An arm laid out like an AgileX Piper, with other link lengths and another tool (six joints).
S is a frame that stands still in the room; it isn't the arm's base.
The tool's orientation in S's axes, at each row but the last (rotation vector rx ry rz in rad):
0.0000, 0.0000, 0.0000
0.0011, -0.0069, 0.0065
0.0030, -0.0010, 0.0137
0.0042, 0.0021, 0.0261
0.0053, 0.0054, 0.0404
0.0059, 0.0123, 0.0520
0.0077, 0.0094, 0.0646
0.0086, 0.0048, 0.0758
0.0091, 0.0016, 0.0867
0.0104, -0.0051, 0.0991
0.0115, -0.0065, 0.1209
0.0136, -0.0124, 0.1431
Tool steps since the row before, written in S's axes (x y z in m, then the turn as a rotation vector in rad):
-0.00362, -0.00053, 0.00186, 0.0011, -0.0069, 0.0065
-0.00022, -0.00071, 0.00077, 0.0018, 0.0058, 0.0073
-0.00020, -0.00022, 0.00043, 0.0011, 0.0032, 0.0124
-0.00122, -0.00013, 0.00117, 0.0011, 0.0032, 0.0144
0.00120, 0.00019, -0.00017, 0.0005, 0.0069, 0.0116
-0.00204, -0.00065, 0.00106, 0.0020, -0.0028, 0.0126
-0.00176, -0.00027, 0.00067, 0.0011, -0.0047, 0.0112
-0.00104, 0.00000, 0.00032, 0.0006, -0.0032, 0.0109
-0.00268, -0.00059, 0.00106, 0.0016, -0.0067, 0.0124
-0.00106, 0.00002, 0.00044, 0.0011, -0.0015, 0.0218
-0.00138, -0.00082, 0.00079, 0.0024, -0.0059, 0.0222
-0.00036, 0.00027, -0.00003, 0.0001, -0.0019, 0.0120
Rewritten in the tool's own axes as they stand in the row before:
-0.00362, -0.00053, 0.00186, 0.0011, -0.0069, 0.0065
-0.00022, -0.00071, 0.00077, 0.0019, 0.0058, 0.0073
-0.00020, -0.00022, 0.00043, 0.0012, 0.0032, 0.0124
-0.00123, -0.00009, 0.00117, 0.0012, 0.0032, 0.0144
0.00121, 0.00014, -0.00016, 0.0007, 0.0069, 0.0116
-0.00208, -0.00054, 0.00104, 0.0017, -0.0028, 0.0126
-0.00178, -0.00015, 0.00065, 0.0007, -0.0047, 0.0112
-0.00104, 0.00008, 0.00031, 0.0003, -0.0031, 0.0109
-0.00272, -0.00035, 0.00106, 0.0010, -0.0067, 0.0125
-0.00105, 0.00013, 0.00044, 0.0011, -0.0014, 0.0218
-0.00146, -0.00064, 0.00081, 0.0018, -0.0059, 0.0223
-0.00032, 0.00032, -0.00003, 0.0000, -0.0017, 0.0120

